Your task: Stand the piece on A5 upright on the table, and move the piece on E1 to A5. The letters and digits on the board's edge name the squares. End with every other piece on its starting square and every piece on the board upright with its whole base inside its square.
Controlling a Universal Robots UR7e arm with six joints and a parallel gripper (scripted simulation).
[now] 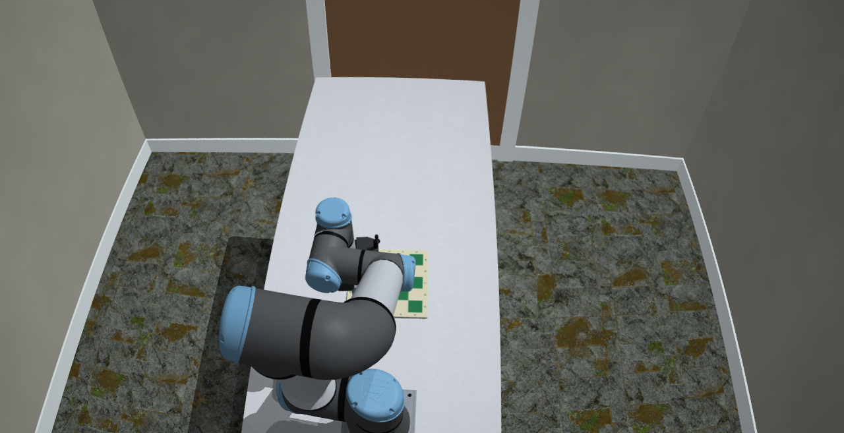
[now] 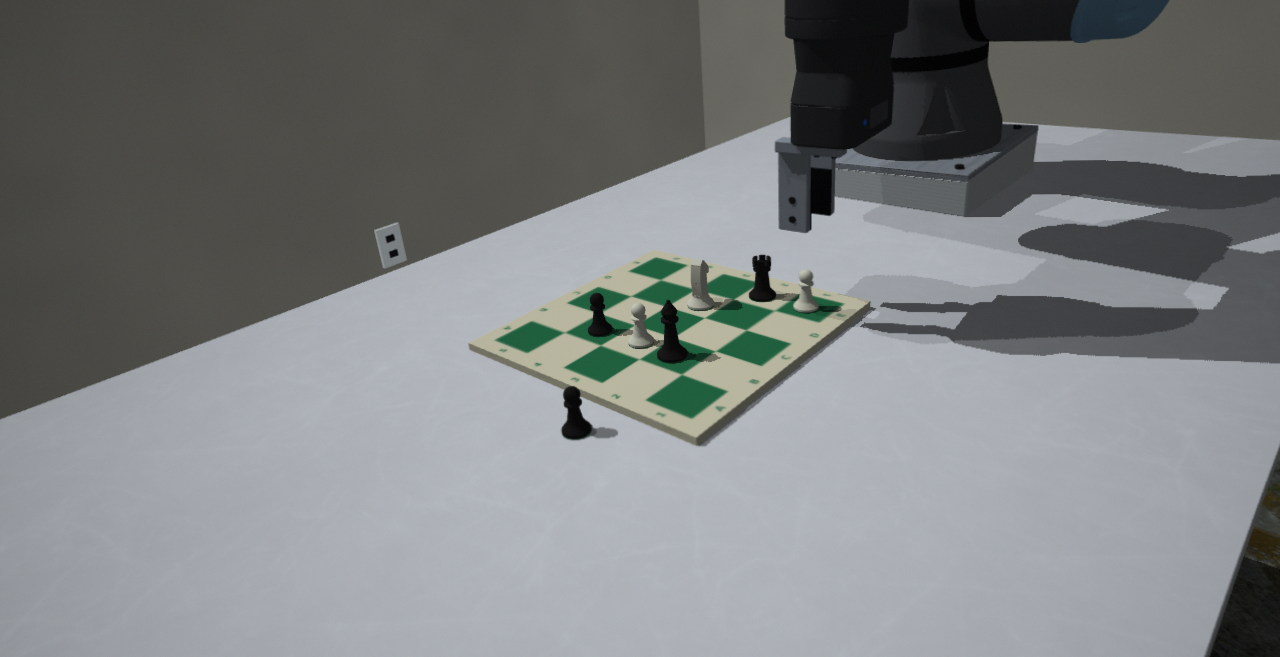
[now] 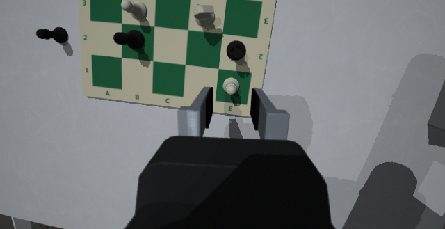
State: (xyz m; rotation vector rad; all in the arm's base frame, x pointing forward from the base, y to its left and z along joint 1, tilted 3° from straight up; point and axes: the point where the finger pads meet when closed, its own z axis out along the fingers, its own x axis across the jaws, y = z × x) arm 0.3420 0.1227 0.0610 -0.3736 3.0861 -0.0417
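Now: hand 50 mm short of the white knight, 70 mm to the left of it and 70 mm above it. From my hand the other things lie so: chessboard (80 mm ahead, 60 mm to the right, 90 mm below).
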